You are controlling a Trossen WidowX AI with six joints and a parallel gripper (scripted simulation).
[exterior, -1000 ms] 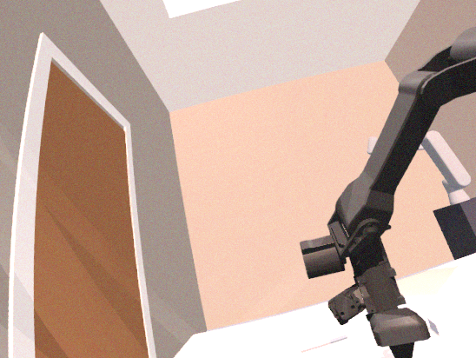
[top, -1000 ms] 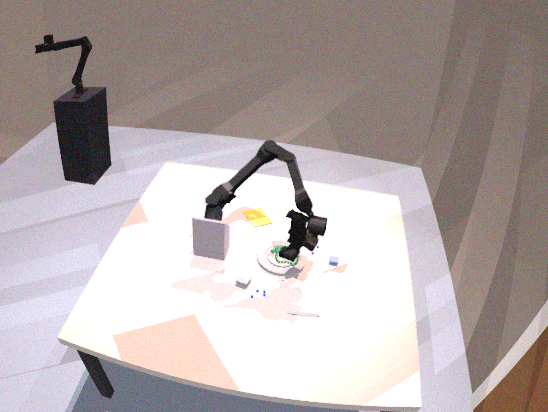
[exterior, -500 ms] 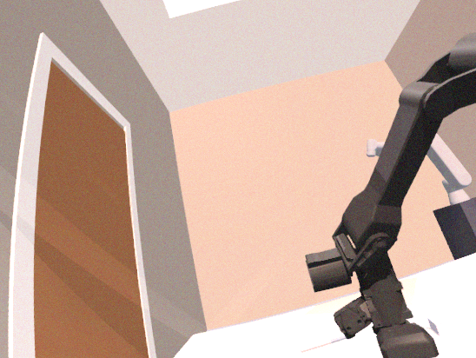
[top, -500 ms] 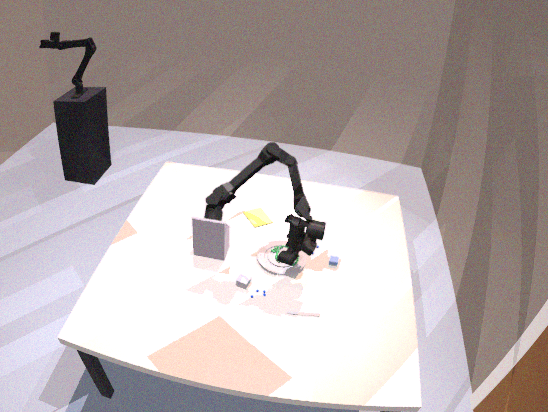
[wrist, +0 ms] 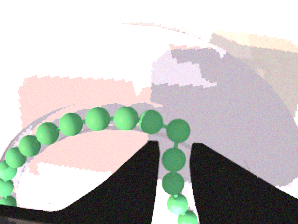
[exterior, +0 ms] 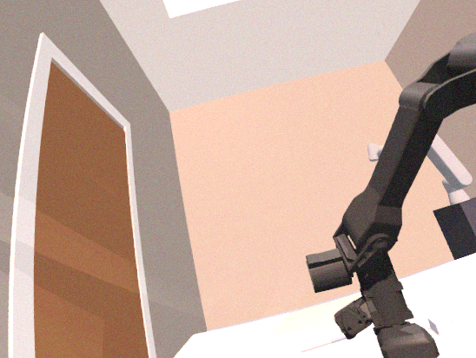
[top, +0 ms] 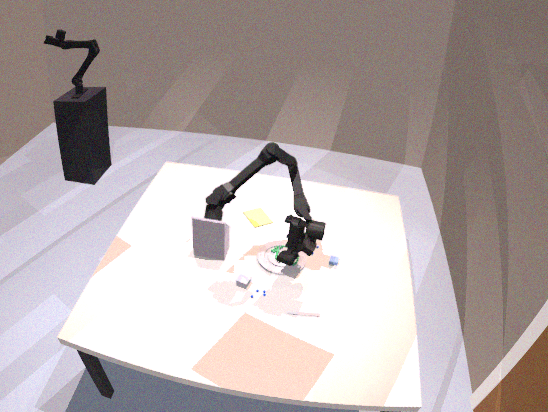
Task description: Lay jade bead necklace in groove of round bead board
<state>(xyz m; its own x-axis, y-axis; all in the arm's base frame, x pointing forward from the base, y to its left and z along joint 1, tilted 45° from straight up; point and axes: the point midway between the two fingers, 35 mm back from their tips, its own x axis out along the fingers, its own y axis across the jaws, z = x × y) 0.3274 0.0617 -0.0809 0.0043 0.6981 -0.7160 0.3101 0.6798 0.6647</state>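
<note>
My gripper tip is 40 mm to the right of the round white bead board, 40 mm past it and 10 mm above it. Round my gripper tip: thin rod (250 mm to the right, 70 mm ahead, 10 mm below); then blue block (170 mm ahead, 60 mm to the left, 10 mm below); then cream block (280 mm to the left, 80 mm ahead).
</note>
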